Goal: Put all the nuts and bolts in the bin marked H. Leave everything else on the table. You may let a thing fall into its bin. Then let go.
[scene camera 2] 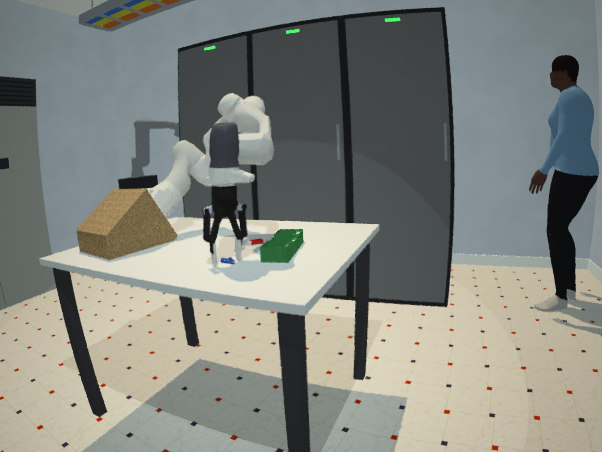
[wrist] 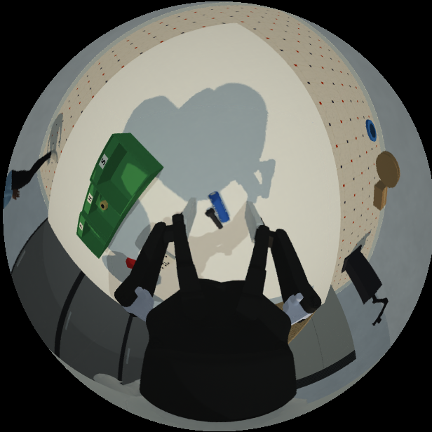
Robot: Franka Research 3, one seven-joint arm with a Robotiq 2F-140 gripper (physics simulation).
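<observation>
A black bolt [wrist: 214,218] lies on the table beside a blue cylinder [wrist: 219,206] [scene camera 2: 227,260], very close to it. My gripper [scene camera 2: 227,256] [wrist: 220,207] is open and points down, with its fingertips low at the table, one on either side of the bolt and the cylinder. Nothing is gripped. The green three-part bin [scene camera 2: 274,253] [wrist: 142,149] has compartments marked S, H and one more letter. A brass-coloured nut [wrist: 103,205] is in the middle compartment, marked H [wrist: 90,198]. The bolt cannot be made out in the scene view.
A red block [scene camera 2: 256,241] [wrist: 131,262] lies near the bin, partly behind my left finger linkage in the wrist view. A white dotted piece [wrist: 165,262] shows partly beside that linkage. A large brown slanted block [scene camera 2: 120,225] stands at the table's left. The white table [scene camera 2: 175,272] carries these.
</observation>
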